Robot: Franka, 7 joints.
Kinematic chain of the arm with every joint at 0, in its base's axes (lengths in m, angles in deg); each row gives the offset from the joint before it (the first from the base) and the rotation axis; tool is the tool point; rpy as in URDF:
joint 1: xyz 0 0 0.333 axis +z
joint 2: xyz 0 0 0 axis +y
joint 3: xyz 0 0 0.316 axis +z
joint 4: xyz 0.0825 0 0 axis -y
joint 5: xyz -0.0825 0 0.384 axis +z
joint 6: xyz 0 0 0 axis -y
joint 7: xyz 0.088 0 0 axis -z
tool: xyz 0 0 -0.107 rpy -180 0 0
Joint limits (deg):
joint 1: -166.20..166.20
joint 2: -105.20..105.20
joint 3: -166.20..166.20
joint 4: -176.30..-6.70
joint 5: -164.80..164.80
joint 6: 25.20..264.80
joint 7: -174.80..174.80
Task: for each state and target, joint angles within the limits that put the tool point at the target. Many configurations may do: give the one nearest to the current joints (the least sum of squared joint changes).
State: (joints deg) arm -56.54 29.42 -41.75 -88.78 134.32 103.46 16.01
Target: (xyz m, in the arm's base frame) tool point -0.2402 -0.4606 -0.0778
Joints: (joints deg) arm -79.35 73.41 -37.10 -109.15 132.77 110.04 16.01
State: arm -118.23 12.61 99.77 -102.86 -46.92 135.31 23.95
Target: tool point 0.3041 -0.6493 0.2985
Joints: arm -112.66 57.06 62.06 -90.56 -47.86 135.86 23.95
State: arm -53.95 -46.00 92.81 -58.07 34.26 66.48 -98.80
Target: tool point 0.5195 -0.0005 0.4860
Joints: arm -104.61 -41.56 82.94 -100.89 26.47 70.48 -98.80
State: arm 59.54 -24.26 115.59 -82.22 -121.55 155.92 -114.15
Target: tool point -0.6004 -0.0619 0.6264
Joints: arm 62.63 -3.59 116.53 -95.46 -124.31 168.51 -114.15
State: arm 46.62 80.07 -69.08 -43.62 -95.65 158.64 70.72
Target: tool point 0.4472 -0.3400 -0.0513
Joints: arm 24.34 99.40 -61.80 -96.49 -102.90 167.96 70.72
